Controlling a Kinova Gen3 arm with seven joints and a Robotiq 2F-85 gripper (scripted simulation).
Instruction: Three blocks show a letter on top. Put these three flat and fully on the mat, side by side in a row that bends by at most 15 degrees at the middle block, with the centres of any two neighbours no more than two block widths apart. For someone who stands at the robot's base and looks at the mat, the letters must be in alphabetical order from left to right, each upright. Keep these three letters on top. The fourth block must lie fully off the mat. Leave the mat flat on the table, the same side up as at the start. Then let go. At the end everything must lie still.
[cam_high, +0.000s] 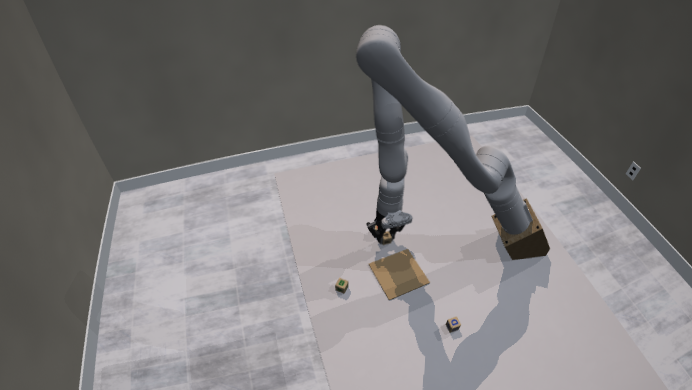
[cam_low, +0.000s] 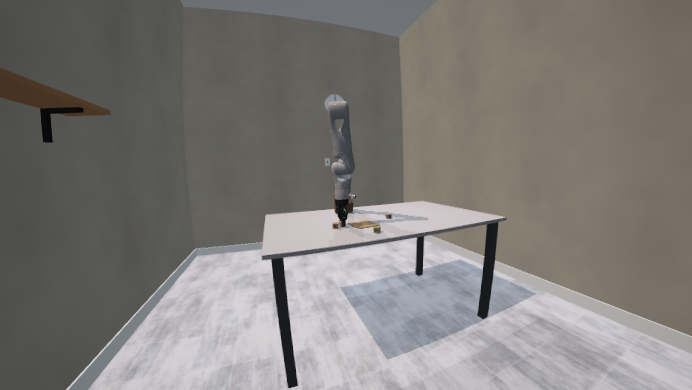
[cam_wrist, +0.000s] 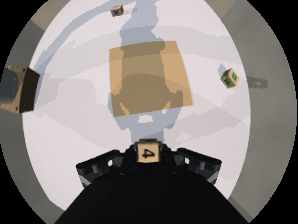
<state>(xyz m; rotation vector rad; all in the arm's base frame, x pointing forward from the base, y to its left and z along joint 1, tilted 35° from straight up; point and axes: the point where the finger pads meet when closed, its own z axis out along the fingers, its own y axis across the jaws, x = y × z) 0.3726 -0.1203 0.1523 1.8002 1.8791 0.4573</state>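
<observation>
Now: the block right at my hand. Also, from my hand: tan mat 13 cm to the left, 2 cm below.
</observation>
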